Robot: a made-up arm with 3 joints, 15 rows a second.
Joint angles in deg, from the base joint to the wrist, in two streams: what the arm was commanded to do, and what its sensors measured. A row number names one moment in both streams.
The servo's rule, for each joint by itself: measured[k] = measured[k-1] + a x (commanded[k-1-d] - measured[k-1]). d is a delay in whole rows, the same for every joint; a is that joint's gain. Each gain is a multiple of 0.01, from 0.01 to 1. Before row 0 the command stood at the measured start. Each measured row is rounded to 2 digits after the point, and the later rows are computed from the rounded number. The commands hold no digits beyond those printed.
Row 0, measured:
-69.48, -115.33, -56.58
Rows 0 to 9, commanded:
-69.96, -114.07, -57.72
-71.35, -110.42, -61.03
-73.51, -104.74, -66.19
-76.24, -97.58, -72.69
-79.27, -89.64, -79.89
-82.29, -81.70, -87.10
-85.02, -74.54, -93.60
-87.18, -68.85, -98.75
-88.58, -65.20, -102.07
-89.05, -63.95, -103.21
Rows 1 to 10, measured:
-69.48, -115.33, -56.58
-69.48, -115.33, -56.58
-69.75, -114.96, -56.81
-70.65, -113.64, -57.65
-72.25, -111.06, -59.36
-74.48, -107.15, -62.03
-77.16, -102.07, -65.60
-80.03, -96.16, -69.90
-82.82, -89.89, -74.64
-85.26, -83.79, -79.46
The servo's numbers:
d 2
a 0.56 0.29 0.20

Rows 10 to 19, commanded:
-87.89, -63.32, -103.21
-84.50, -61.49, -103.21
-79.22, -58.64, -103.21
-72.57, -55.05, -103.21
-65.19, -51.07, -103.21
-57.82, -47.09, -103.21
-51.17, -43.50, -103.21
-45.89, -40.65, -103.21
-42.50, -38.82, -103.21
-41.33, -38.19, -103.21
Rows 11 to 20, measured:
-87.12, -78.40, -83.98
-88.20, -74.21, -87.83
-88.03, -71.05, -90.91
-86.05, -68.28, -93.37
-82.23, -65.48, -95.34
-76.82, -62.46, -96.91
-70.31, -59.16, -98.17
-63.32, -55.66, -99.18
-56.52, -52.13, -99.99
-50.57, -48.80, -100.63

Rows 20 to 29, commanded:
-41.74, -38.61, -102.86
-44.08, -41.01, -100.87
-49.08, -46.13, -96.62
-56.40, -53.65, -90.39
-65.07, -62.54, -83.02
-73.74, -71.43, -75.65
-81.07, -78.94, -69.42
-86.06, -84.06, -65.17
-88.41, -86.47, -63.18
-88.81, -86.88, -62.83
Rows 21 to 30, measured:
-46.05, -45.91, -101.15
-43.41, -43.67, -101.56
-42.47, -42.20, -101.82
-43.37, -41.85, -101.63
-46.57, -43.09, -100.63
-52.07, -46.15, -98.58
-59.35, -50.90, -95.47
-67.41, -56.85, -91.51
-75.06, -63.26, -87.09
-81.22, -69.29, -82.71

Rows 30 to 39, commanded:
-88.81, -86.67, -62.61
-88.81, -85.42, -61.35
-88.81, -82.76, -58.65
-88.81, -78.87, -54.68
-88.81, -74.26, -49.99
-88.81, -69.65, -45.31
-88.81, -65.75, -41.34
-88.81, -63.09, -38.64
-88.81, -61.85, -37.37
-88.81, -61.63, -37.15
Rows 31 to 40, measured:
-85.25, -74.27, -78.80
-87.24, -77.93, -75.61
-88.12, -80.46, -73.01
-88.51, -81.90, -70.68
-88.68, -82.15, -68.27
-88.75, -81.20, -65.55
-88.78, -79.19, -62.44
-88.80, -76.42, -59.01
-88.81, -73.33, -55.48
-88.81, -70.36, -52.11

